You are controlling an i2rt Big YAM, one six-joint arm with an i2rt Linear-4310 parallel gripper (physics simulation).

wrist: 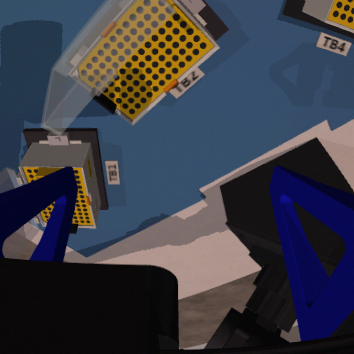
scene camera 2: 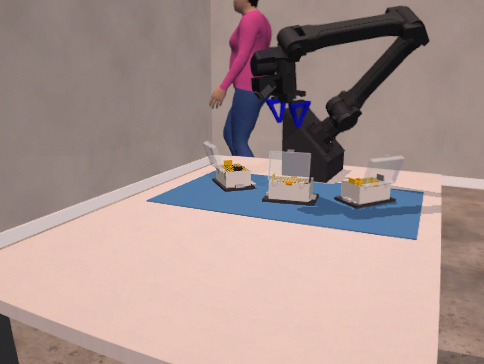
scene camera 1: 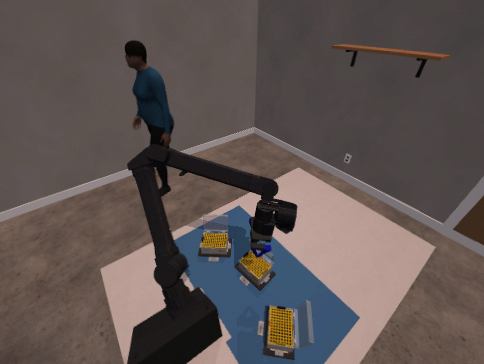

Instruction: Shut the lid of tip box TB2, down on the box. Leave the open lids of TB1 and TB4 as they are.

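Frame: origin at the arm's base, x ahead, y left, z up, level; centimetres.
Where they show: gripper, fingertip midpoint: (wrist: 173, 176) (scene camera 2: 288, 124) (scene camera 1: 256, 245); arm's base at its link origin: (scene camera 2: 318, 138) (scene camera 1: 182, 306).
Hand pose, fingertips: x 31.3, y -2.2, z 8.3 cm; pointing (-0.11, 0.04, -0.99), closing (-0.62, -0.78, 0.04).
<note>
Things, the pixels of their top centre, and the offset from my fingertips. Level surfaces: height alone.
- Tip box TB2 at its top centre: (wrist: 139, 63) (scene camera 2: 291, 175) (scene camera 1: 255, 261) dx +1.7, dy +1.7, dz -14.9 cm
- TB1 at its top centre: (wrist: 66, 202) (scene camera 2: 363, 178) (scene camera 1: 214, 241) dx -5.8, dy +22.3, dz -15.7 cm
- TB4 at its top centre: (scene camera 2: 232, 163) (scene camera 1: 281, 324) dx -7.4, dy -21.5, dz -14.9 cm
- blue mat at its surface level: dz -22.3 cm
- pale table at its surface level: dz -22.6 cm
Tip box TB2 (scene camera 1: 256, 267) (scene camera 2: 291, 191) (wrist: 150, 60), with a yellow rack, is the middle box. Its clear lid (scene camera 1: 269, 259) (scene camera 2: 280, 164) (wrist: 61, 102) stands open; the gripper partly hides it in scene camera 1. TB1 (scene camera 1: 215, 243) (scene camera 2: 366, 192) (wrist: 82, 154) has its clear lid (scene camera 1: 215, 223) (scene camera 2: 386, 169) open. TB4 (scene camera 1: 281, 327) (scene camera 2: 233, 178) (wrist: 344, 12) has its lid (scene camera 1: 305, 324) (scene camera 2: 212, 154) open. My gripper (scene camera 1: 257, 247) (scene camera 2: 289, 123) (wrist: 173, 176) is open and empty, above the boxes near TB2. A blue finger overlaps TB1 in the wrist view.
The boxes stand on a blue mat (scene camera 1: 305, 295) (scene camera 2: 250, 210) (wrist: 165, 165) on a pale table (scene camera 1: 370, 245) (scene camera 2: 225, 280). The black arm base (scene camera 1: 175, 327) (scene camera 2: 312, 155) (wrist: 280, 185) stands beside the mat. A person (scene camera 1: 152, 100) (scene camera 2: 245, 65) is in the background. A wooden shelf (scene camera 1: 390, 51) is on the wall.
</note>
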